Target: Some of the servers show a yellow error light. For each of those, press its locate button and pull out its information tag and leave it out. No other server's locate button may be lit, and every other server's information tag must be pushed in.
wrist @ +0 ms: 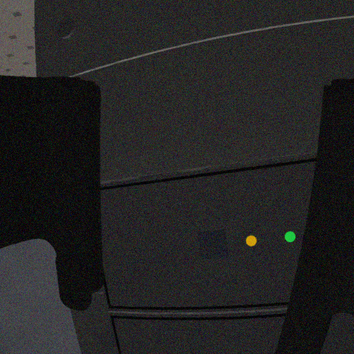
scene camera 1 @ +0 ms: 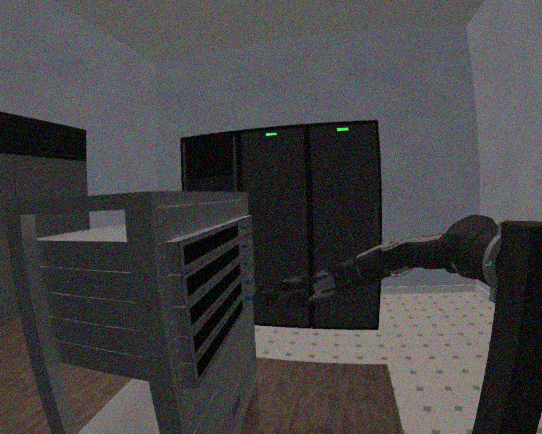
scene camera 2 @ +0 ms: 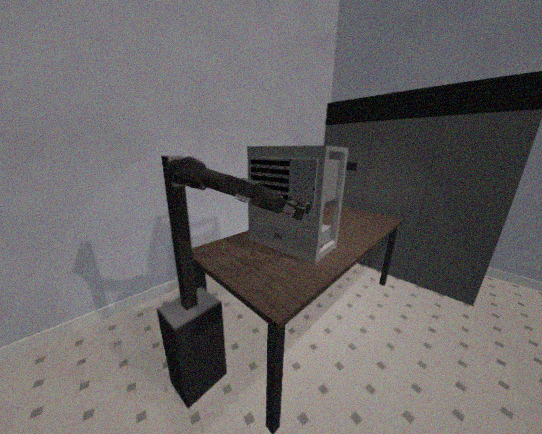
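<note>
A grey rack (scene camera 1: 137, 220) (scene camera 2: 300, 240) holds several stacked servers (scene camera 1: 215, 284) (scene camera 2: 270, 170). Small blue squares (scene camera 1: 246, 281) run down their right side in scene camera 1. In the wrist view, one server front (wrist: 200, 210) shows a dark blue, unlit-looking square button (wrist: 213, 243), a yellow light (wrist: 251, 241) and a green light (wrist: 290, 236) in a row. My gripper (scene camera 1: 272, 287) (scene camera 2: 305, 206) (wrist: 193, 212) is part open and empty, in front of the servers' button side. Its fingers frame that server front. Information tags cannot be made out; the other servers' lights are too small to tell.
The rack stands on a brown wooden table (scene camera 1: 320, 395) (scene camera 2: 250, 265). Black cabinets (scene camera 1: 345, 200) with green lights stand beyond it in scene camera 1. A dark grey cabinet (scene camera 2: 425, 200) stands behind the table. My arm (scene camera 1: 415, 255) (scene camera 2: 230, 185) reaches in from its post (scene camera 2: 182, 240).
</note>
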